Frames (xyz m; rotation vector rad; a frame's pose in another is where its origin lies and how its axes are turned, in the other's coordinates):
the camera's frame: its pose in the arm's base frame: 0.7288 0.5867 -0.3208 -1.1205 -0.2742 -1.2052
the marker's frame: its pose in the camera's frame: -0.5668 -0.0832 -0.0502 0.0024 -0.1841 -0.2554
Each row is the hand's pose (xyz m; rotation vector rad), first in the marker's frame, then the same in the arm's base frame.
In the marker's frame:
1: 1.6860 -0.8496 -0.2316 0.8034 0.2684 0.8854
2: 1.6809 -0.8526 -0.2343 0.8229 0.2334 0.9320
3: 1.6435 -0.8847 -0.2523 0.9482 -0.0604 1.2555
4: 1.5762 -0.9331 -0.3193 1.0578 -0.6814 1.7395
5: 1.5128 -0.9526 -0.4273 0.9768 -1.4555 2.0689
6: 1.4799 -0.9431 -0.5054 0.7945 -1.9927 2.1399
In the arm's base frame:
1: -0.0461 0.1639 1.0017 -0.4869 -0.2524 -0.3979
2: -0.0509 0.1641 0.9973 -0.4944 -0.2537 -0.3383
3: -0.0948 0.1695 0.9690 -0.5585 -0.2759 0.0985
4: -0.1758 0.1466 0.9037 -0.6977 -0.3236 0.8408
5: -0.2418 0.0798 0.8186 -0.8959 -0.3898 1.5649
6: -0.2648 0.0217 0.7606 -1.0642 -0.4457 1.9882

